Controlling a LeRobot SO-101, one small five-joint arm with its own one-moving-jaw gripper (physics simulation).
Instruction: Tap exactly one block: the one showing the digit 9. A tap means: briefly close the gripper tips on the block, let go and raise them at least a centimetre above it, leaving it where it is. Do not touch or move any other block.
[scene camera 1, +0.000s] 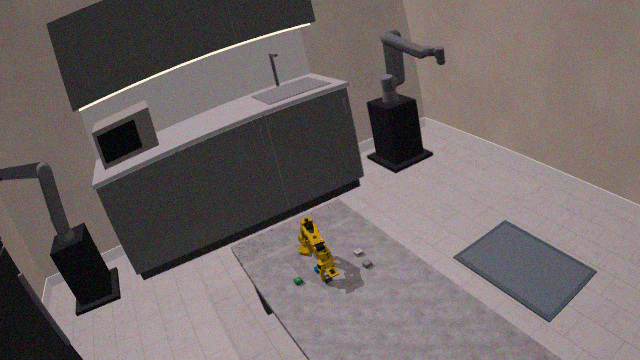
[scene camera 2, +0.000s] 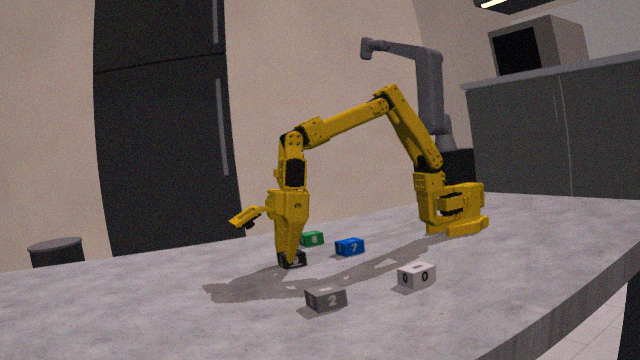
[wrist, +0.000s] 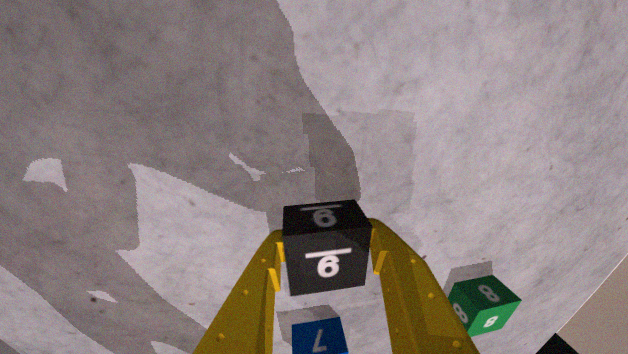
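Note:
A black block (scene camera 2: 300, 260) (wrist: 327, 265) carries a white 9 with a bar by it, drawn upside down in the wrist view, where the bar is above the digit. It rests on the table at the arm's tips. My gripper (scene camera 2: 290, 257) (wrist: 328, 232) is shut on this block: in the wrist view one jaw presses on its left side and the other on its right side. In scene camera 1 the gripper (scene camera 1: 328, 278) is low over the table and mostly hides the block.
A blue block with a 7 (scene camera 1: 316, 269) (scene camera 2: 349, 247) (wrist: 318, 339) lies close by, on the arm's base side. A green 8 block (scene camera 1: 298, 281) (scene camera 2: 312, 239) (wrist: 492, 300), a grey 2 block (scene camera 1: 367, 264) (scene camera 2: 326, 299) and a white 0 block (scene camera 1: 358, 252) (scene camera 2: 416, 275) stand farther off.

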